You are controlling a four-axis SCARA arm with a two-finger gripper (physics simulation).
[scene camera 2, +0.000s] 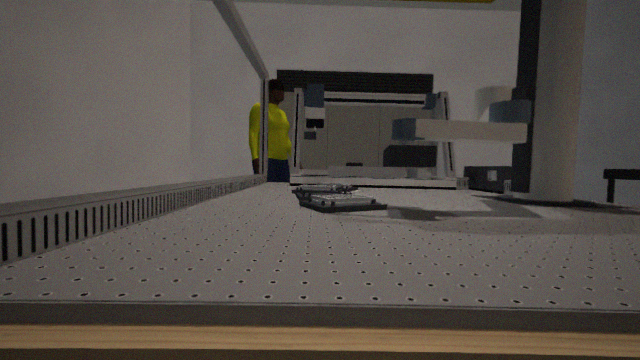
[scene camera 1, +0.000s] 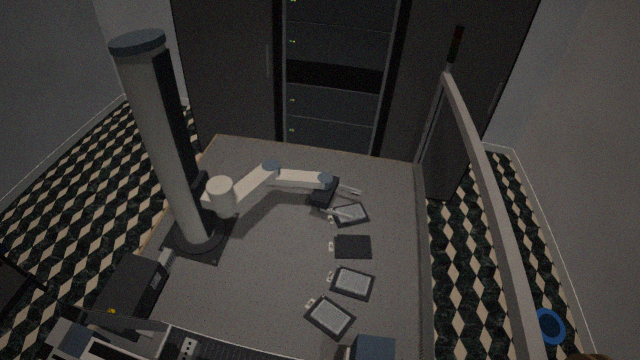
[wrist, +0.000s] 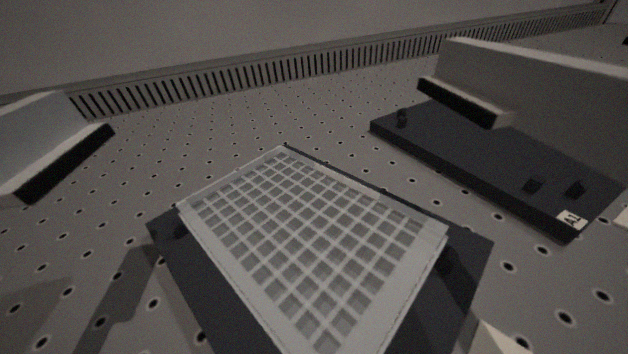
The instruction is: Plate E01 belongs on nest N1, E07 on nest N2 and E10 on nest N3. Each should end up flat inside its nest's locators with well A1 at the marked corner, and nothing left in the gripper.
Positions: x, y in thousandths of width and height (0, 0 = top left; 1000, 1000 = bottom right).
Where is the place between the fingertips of my gripper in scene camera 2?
At 520, 474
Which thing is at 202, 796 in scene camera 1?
A dark box.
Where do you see a dark box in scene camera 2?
787, 479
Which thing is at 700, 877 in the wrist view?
A nest N1.
